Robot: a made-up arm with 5 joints. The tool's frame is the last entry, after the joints. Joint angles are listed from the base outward. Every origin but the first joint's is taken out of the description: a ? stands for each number. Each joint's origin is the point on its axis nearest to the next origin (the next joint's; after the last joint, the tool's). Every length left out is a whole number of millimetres.
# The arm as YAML. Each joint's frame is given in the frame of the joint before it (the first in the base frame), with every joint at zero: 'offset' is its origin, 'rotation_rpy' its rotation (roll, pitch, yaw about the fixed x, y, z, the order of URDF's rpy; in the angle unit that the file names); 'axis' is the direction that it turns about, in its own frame. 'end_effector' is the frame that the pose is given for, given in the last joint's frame.
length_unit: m
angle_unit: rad
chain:
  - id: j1
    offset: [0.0, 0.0, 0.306]
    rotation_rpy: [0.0, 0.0, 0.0]
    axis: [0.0, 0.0, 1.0]
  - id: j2
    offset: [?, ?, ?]
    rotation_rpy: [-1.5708, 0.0, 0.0]
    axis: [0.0, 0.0, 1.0]
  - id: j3
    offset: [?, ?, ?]
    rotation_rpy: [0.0, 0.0, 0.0]
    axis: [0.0, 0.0, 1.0]
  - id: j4
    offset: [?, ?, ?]
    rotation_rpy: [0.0, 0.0, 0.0]
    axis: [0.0, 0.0, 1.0]
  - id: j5
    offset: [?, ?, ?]
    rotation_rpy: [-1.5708, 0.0, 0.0]
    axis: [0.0, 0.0, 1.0]
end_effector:
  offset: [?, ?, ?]
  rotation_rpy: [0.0, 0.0, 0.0]
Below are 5 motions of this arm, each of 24 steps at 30 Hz.
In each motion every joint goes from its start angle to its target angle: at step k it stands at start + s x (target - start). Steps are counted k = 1, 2, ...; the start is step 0. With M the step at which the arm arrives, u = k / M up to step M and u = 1 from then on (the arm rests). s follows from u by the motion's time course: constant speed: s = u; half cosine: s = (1 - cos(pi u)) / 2; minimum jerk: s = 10 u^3 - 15 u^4 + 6 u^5.
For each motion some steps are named. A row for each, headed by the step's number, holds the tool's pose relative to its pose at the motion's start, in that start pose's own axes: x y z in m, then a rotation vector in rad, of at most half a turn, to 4 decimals.
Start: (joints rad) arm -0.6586 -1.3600 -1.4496 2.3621 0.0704
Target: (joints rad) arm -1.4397 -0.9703 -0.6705 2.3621 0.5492
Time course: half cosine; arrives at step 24
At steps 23, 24:
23: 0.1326 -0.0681 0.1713 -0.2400 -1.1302 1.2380
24: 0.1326 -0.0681 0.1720 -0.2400 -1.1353 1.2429

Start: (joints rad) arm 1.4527 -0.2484 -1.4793 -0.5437 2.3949
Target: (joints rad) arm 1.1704 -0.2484 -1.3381 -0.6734 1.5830
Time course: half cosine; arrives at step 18
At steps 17, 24:
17: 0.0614 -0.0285 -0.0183 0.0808 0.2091 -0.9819
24: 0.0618 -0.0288 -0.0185 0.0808 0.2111 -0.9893

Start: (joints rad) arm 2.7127 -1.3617 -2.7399 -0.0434 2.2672
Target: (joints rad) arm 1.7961 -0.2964 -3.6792 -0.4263 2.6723
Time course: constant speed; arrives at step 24
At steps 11, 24:
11: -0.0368 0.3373 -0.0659 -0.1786 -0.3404 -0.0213
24: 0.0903 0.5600 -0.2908 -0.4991 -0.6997 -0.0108

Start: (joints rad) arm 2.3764 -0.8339 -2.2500 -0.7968 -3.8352
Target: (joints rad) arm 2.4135 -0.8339 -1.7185 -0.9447 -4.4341
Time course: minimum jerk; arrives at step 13
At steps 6, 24:
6: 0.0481 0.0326 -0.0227 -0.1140 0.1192 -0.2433
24: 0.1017 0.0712 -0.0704 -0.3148 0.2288 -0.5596

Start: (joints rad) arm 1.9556 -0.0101 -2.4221 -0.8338 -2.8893
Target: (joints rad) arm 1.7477 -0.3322 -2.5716 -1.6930 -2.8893
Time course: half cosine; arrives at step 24
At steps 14, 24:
14: -0.1829 0.0592 -0.0399 -0.2762 -0.7925 -0.1154
24: -0.2522 0.0998 -0.0878 -0.4850 -1.2440 -0.1577

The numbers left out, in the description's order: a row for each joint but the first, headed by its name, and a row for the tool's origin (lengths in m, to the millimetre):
j2: 0.0 0.0 0.0
j3: 0.078 -0.417 0.0
j4: 0.052 0.228 0.0
j5: 0.075 0.096 0.0
tool: 0.0 0.0 0.0

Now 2 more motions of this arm.
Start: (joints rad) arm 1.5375 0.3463 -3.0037 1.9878 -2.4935
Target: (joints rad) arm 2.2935 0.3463 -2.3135 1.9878 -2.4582
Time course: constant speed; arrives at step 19
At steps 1, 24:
1: 0.0087 0.0134 0.0094 0.0027 0.0435 -0.0298
24: 0.3050 0.1805 0.0963 0.2118 0.6666 -0.6966

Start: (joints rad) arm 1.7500 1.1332 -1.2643 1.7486 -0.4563
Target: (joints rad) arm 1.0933 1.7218 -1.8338 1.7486 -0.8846
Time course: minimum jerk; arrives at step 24
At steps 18, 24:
18: 0.1068 0.2908 0.0619 0.4820 0.3441 -0.4053
24: 0.1227 0.3166 0.0826 0.5298 0.3964 -0.4496

